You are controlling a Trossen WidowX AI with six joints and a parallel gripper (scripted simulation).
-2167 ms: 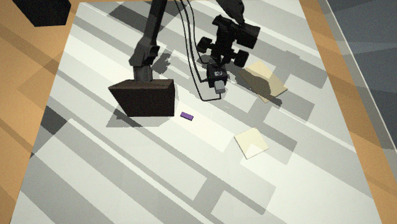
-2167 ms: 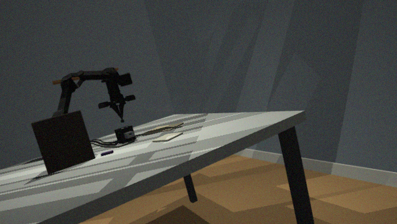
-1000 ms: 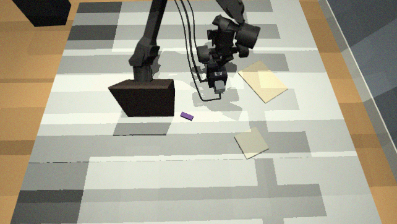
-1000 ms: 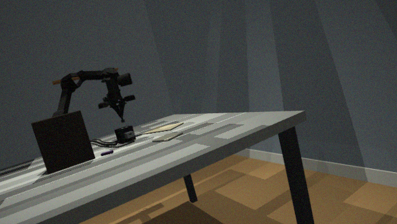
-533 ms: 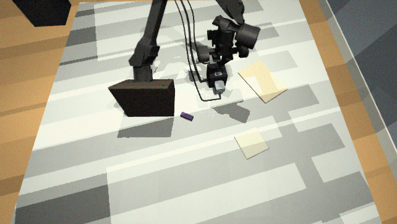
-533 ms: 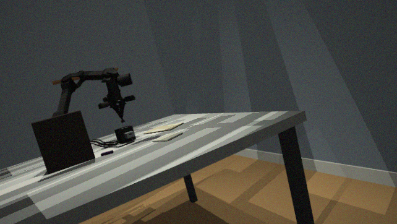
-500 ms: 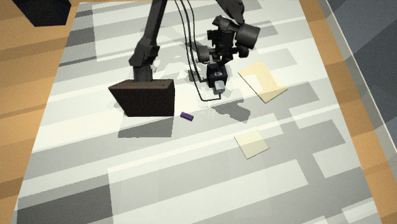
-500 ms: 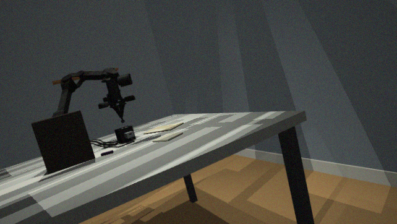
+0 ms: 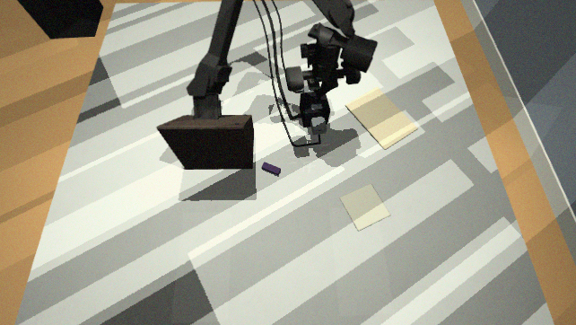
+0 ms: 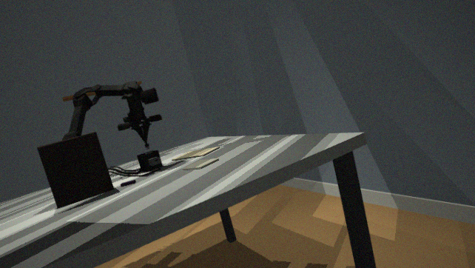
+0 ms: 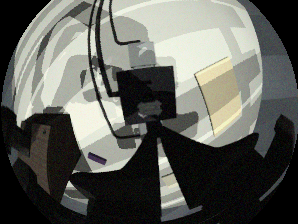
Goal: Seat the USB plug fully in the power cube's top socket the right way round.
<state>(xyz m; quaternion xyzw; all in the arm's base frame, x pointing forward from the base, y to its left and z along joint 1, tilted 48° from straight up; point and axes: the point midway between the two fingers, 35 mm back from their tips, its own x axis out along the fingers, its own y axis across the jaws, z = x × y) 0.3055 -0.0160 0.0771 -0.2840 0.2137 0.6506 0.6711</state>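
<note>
Now: gripper tip 20 mm above the USB plug. From my gripper tip the other things lie so: small purple stick 150 mm behind, 160 mm to the right, 130 mm below.
</note>
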